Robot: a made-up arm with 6 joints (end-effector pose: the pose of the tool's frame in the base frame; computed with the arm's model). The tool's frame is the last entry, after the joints.
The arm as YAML. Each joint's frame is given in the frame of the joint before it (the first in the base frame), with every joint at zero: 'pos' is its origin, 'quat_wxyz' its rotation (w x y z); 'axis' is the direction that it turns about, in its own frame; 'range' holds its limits. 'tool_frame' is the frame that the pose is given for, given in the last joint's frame.
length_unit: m
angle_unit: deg
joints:
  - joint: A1
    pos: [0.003, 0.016, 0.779]
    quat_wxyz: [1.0, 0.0, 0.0, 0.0]
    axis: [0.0, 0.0, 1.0]
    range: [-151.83, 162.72]
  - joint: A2
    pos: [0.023, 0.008, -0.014]
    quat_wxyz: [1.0, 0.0, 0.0, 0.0]
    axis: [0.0, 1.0, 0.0]
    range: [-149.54, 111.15]
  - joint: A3
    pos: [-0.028, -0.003, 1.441]
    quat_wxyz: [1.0, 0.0, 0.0, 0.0]
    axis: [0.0, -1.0, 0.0]
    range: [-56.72, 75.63]
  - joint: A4
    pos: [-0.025, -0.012, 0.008]
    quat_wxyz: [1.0, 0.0, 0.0, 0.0]
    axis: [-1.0, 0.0, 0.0]
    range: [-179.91, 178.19]
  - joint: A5
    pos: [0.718, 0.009, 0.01]
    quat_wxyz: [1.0, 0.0, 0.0, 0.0]
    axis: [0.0, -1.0, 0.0]
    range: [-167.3, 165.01]
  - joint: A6
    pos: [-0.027, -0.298, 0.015]
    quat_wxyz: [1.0, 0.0, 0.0, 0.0]
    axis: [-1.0, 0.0, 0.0]
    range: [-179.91, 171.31]
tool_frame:
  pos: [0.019, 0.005, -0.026]
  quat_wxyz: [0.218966, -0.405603, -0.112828, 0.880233]
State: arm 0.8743 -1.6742 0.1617 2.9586 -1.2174 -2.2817
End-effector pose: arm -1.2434 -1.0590 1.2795 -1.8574 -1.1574 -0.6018
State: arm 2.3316 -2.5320 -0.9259 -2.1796 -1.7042 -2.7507
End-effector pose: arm 0.2932 -0.4992 0.3099 -1.4696 -1.6408 -0.9109
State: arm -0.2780 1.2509 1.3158 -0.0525 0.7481 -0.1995
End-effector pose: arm 1.9198 -0.8279 1.2807 -1.9571 -0.5561 1.6385
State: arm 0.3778 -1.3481 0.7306 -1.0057 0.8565 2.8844
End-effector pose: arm -1.3274 -0.7194 1.7431 -1.4026 0.2686 0.3577
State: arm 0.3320 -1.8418 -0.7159 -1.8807 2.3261 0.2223
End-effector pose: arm -0.7841 -0.1814 0.8734 -0.6229 -1.2132 -0.6672
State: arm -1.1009 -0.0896 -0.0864 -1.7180 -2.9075 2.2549
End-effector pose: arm 0.3108 -0.4718 1.9012 1.1157 0.4949 -1.2646
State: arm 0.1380 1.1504 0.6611 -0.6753 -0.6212 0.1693
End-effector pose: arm 1.8659 0.0370 0.9107 0.4969 -0.6335 2.5684
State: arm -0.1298 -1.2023 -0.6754 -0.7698 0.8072 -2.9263
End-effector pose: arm -0.7000 -0.1312 1.4425 -0.5108 2.4333 0.6637
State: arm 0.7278 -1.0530 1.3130 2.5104 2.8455 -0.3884
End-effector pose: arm -1.5309 -1.0517 1.8329 1.1243 -1.3607 0.4307
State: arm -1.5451 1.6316 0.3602 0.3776 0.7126 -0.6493
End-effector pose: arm -0.2077 -1.7611 0.0797 -0.4398 -0.2864 1.0187
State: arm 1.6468 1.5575 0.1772 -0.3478 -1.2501 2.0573
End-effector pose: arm 0.1973 1.5591 0.0986 -0.7651 -0.3980 0.0838
